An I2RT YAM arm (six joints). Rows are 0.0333 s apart.
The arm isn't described. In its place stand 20 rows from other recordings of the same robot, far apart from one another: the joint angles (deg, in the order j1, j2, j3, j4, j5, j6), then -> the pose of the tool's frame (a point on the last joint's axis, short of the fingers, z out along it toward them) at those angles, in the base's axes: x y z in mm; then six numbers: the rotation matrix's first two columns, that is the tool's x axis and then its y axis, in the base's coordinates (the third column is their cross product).
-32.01, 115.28, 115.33, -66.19, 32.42, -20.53 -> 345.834 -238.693 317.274 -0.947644 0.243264 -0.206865 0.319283 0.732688 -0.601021
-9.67, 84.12, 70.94, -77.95, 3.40, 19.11 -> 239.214 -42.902 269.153 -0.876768 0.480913 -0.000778 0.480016 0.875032 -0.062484
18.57, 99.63, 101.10, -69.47, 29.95, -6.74 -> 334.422 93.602 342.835 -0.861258 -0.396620 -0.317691 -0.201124 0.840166 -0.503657
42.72, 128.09, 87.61, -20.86, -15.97, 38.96 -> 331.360 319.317 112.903 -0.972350 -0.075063 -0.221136 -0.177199 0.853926 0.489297
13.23, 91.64, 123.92, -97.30, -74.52, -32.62 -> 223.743 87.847 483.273 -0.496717 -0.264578 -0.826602 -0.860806 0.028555 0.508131
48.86, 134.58, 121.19, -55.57, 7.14, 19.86 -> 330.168 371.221 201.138 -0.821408 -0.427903 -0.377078 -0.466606 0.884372 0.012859
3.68, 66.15, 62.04, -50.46, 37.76, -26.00 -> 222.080 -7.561 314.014 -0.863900 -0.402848 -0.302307 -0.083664 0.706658 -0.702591
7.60, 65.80, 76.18, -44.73, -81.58, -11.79 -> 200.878 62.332 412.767 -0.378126 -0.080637 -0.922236 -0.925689 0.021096 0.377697
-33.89, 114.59, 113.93, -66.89, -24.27, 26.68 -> 353.637 -219.917 312.347 -0.515780 0.839554 -0.170646 0.682249 0.522985 0.510904
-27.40, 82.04, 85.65, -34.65, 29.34, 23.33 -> 270.896 -160.067 396.106 -0.113876 0.447878 -0.886813 0.891921 0.439272 0.107319
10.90, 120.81, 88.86, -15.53, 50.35, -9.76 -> 457.099 60.110 190.222 -0.779437 -0.260254 -0.569864 0.261984 0.690865 -0.673847
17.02, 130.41, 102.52, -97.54, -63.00, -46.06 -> 357.400 142.578 179.477 -0.800602 -0.586951 -0.120516 -0.310520 0.234401 0.921213
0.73, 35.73, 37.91, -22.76, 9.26, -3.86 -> 150.461 -3.812 298.582 -0.359983 -0.071034 -0.930251 0.114084 0.986263 -0.119458
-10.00, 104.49, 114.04, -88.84, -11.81, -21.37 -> 334.065 -51.506 361.969 -0.949411 -0.194771 -0.246340 -0.229198 0.966009 0.119558
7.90, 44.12, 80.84, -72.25, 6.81, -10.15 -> 79.797 6.811 428.323 -0.559399 -0.254282 -0.788932 -0.141689 0.967109 -0.211245
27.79, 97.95, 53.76, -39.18, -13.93, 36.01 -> 249.497 141.177 139.385 -0.991336 0.122581 0.047194 0.130697 0.956365 0.261313
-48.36, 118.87, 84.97, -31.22, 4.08, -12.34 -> 284.056 -323.303 158.498 -0.752416 0.525451 -0.397205 0.618826 0.770490 -0.152968
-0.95, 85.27, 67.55, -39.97, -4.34, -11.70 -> 308.397 -2.419 266.642 -0.822646 -0.188592 -0.536364 -0.194779 0.979779 -0.045761
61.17, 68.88, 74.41, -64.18, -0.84, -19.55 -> 105.615 192.958 349.503 -0.093718 -0.864133 -0.494461 -0.966731 0.197713 -0.162298
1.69, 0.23, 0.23, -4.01, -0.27, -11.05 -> 110.278 3.422 166.897 -0.062051 -0.193578 -0.979121 -0.046954 0.980491 -0.190873
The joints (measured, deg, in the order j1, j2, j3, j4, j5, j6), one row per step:
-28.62, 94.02, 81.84, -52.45, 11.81, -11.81
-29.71, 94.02, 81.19, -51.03, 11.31, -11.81
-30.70, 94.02, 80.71, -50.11, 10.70, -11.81
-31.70, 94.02, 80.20, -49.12, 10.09, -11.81
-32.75, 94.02, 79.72, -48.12, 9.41, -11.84
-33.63, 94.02, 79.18, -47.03, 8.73, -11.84
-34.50, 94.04, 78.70, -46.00, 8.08, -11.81
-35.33, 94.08, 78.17, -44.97, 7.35, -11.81
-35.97, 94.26, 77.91, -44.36, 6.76, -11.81
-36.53, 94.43, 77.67, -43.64, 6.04, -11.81
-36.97, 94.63, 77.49, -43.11, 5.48, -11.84
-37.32, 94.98, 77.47, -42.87, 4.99, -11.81
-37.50, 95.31, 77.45, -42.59, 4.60, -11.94
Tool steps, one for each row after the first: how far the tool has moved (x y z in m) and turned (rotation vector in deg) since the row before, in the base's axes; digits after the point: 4 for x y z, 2 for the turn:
-0.0019, -0.0060, -0.0023, 0.02, -0.89, -0.87
-0.0022, -0.0051, -0.0018, 0.25, -0.66, -0.72
-0.0022, -0.0051, -0.0019, 0.22, -0.69, -0.72
-0.0024, -0.0054, -0.0017, 0.23, -0.75, -0.71
-0.0019, -0.0045, -0.0019, 0.20, -0.79, -0.56
-0.0020, -0.0045, -0.0018, 0.19, -0.77, -0.59
-0.0019, -0.0042, -0.0022, 0.26, -0.74, -0.48
-0.0012, -0.0034, -0.0019, 0.32, -0.44, -0.35
-0.0008, -0.0031, -0.0016, 0.32, -0.62, -0.21
-0.0005, -0.0025, -0.0016, 0.29, -0.40, -0.14
-0.0001, -0.0022, -0.0019, 0.43, -0.16, -0.13
0.0005, -0.0015, -0.0018, 0.27, -0.10, 0.13

